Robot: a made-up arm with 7 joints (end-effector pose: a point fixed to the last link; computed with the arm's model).
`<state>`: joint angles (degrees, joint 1 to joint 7).
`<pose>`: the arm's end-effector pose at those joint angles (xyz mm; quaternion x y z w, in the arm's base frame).
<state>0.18 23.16 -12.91 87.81 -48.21 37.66 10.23</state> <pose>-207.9 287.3 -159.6 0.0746 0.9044 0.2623 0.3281</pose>
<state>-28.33 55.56 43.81 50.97 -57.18 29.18 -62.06</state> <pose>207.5 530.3 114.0 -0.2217 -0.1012 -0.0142 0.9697</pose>
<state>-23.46 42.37 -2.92 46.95 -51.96 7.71 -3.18</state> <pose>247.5 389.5 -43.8 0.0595 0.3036 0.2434 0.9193</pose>
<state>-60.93 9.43 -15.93 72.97 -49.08 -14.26 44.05</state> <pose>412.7 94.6 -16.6 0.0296 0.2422 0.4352 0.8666</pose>
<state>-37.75 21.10 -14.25 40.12 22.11 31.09 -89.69</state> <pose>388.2 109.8 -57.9 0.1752 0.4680 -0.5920 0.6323</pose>
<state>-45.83 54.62 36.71 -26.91 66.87 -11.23 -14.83</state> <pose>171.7 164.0 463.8 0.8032 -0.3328 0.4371 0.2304</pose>
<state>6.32 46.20 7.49 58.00 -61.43 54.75 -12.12</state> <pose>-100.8 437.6 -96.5 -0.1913 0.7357 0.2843 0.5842</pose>
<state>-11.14 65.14 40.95 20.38 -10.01 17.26 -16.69</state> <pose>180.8 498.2 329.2 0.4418 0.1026 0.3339 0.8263</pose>
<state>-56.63 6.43 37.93 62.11 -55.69 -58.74 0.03</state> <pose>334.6 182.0 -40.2 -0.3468 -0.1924 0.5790 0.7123</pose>
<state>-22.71 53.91 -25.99 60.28 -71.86 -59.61 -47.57</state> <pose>187.9 416.5 41.1 0.2881 -0.1331 -0.0222 0.9481</pose>
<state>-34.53 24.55 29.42 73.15 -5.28 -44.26 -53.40</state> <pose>250.6 311.4 -49.4 0.1805 -0.0113 -0.0985 0.9786</pose>
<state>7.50 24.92 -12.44 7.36 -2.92 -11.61 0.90</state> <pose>161.4 163.0 -51.7 0.3082 0.1239 -0.0409 0.9423</pose>
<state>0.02 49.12 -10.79 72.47 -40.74 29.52 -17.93</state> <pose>-81.3 479.8 -66.5 0.1133 0.7575 0.2442 0.5947</pose>
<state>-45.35 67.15 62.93 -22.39 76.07 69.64 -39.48</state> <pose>-31.2 310.0 503.7 0.2410 0.0421 0.8376 0.4885</pose>
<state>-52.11 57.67 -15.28 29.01 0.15 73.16 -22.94</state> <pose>419.7 355.7 206.1 0.4132 0.5201 0.1831 0.7248</pose>
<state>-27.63 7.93 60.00 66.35 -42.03 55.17 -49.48</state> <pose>135.0 155.4 -239.2 -0.7346 0.2440 0.0086 0.6331</pose>
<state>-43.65 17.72 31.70 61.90 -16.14 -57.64 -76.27</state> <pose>316.8 251.9 18.3 0.2153 -0.3038 -0.2076 0.9046</pose>
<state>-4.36 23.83 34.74 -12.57 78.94 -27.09 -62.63</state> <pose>221.5 234.3 142.0 0.8183 0.2624 -0.2621 0.4391</pose>
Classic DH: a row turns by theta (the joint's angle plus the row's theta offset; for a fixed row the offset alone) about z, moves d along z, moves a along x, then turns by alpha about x. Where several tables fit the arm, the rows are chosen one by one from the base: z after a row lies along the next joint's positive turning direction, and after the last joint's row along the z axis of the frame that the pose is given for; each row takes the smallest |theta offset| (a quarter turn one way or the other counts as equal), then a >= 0, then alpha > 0; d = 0 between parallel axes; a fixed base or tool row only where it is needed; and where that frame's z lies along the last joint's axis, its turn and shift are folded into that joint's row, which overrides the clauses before.
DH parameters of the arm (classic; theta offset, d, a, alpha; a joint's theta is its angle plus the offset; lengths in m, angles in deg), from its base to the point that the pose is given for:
base (fixed): -4.07 0.3083 -0.0068 -74.51
joint 1: -75.12 0.05 -0.0352 -90
joint 2: 74 -0.0462 0.018 90
joint 3: 90 -0.2361 0.05 -90
joint 4: 90 0.0036 0.0322 90
joint 5: 0 0.2183 0.0099 -90
joint 6: -90 0.0354 0.0519 90
joint 7: -0.59 0.1433 0.0233 15.39
tool (fixed): 12.61 -0.1128 0 0

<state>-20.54 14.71 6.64 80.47 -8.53 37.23 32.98</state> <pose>49.8 241.0 -205.8 0.3595 0.7809 0.2295 0.4565</pose>
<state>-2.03 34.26 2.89 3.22 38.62 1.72 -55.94</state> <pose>253.0 207.6 29.5 0.5833 0.2698 -0.3856 0.6620</pose>
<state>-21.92 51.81 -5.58 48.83 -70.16 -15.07 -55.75</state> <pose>242.6 429.9 20.0 0.0092 -0.0110 -0.0752 0.9971</pose>
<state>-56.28 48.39 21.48 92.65 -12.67 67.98 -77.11</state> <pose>257.2 382.0 -43.0 -0.4934 0.4542 -0.1145 0.7329</pose>
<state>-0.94 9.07 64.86 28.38 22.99 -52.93 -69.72</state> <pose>8.8 344.1 11.8 0.4359 0.1042 -0.1350 0.8837</pose>
